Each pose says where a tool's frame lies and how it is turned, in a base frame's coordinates. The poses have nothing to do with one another.
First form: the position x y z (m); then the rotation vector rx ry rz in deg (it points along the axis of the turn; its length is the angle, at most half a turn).
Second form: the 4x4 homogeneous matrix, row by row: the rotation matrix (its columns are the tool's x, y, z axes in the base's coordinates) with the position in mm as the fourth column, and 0 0 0 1 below. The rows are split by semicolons. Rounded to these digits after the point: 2 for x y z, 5 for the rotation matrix.
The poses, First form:
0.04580, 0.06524, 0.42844, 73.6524, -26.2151, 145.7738
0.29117, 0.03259, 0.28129, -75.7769, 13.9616, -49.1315
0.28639, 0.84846, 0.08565, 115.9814, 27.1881, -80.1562
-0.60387, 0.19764, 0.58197, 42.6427, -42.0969, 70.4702
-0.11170, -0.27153, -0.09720, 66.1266, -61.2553, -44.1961
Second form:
-0.57765, -0.36078, 0.73223, 45.80; 0.08307, -0.91835, -0.38696, 65.24; 0.81205, -0.16270, 0.56045, 428.44; 0, 0, 0, 1
0.68006, 0.40774, 0.60932, 291.17; -0.66723, -0.00024, 0.74485, 32.59; 0.30385, -0.91310, 0.27189, 281.29; 0, 0, 0, 1
0.37285, 0.60746, -0.70141, 286.39; -0.05538, -0.74000, -0.67032, 848.46; -0.92624, 0.28877, -0.24227, 85.65; 0, 0, 0, 1
0.17814, -0.98005, -0.08813, -603.87; 0.54215, 0.17250, -0.82239, 197.64; 0.82118, 0.09872, 0.56206, 581.97; 0, 0, 0, 1
0.33178, -0.04138, -0.94245, -111.70; -0.90743, 0.25910, -0.33082, -271.53; 0.25788, 0.96496, 0.04841, -97.20; 0, 0, 0, 1

